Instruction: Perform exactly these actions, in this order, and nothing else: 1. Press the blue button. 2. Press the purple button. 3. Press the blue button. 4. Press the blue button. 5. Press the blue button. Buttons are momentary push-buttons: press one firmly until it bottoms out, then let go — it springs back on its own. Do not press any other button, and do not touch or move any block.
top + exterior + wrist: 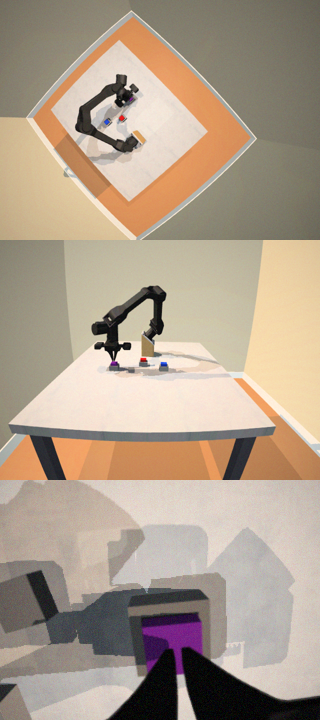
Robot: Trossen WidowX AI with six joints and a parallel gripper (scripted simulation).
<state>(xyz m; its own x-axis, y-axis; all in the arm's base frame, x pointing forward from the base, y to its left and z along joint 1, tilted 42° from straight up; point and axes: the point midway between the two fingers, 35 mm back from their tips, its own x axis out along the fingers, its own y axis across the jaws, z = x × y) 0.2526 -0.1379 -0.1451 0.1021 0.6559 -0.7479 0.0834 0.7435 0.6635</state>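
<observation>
The purple button lies 1 cm below my gripper tip. Round my gripper tip: blue button (27 cm to the left, 2 cm ahead, 1 cm below); then small grey block (10 cm to the left, 4 cm below, 4 cm ahead); then red button (16 cm to the left, 5 cm behind, 1 cm below).
</observation>
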